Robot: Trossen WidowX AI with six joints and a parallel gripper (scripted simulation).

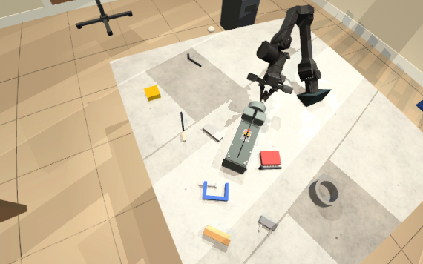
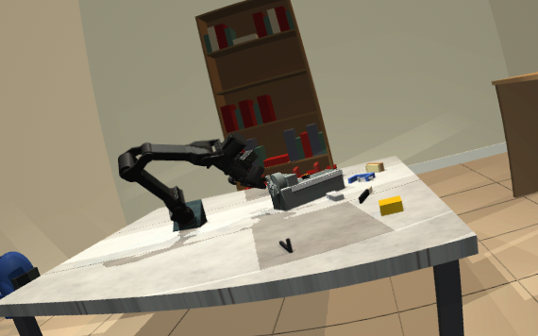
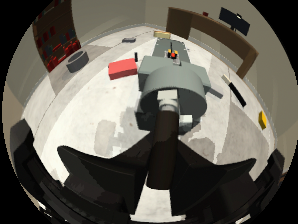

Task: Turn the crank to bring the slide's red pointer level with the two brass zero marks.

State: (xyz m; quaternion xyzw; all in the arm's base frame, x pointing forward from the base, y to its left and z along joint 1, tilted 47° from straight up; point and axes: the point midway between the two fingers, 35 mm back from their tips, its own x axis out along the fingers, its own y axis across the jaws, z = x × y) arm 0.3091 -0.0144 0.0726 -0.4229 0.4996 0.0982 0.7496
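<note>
Right now my gripper tip is 3 cm below the crank handle, 1 cm to the left of it and 1 cm past it. The rest, counted from my gripper tip: grey block (22 cm ahead, 8 cm below, 2 cm to the right); red pointer (13 cm ahead, 8 cm to the left, 1 cm below); red block (20 cm to the left, 9 cm ahead, 8 cm below).
</note>
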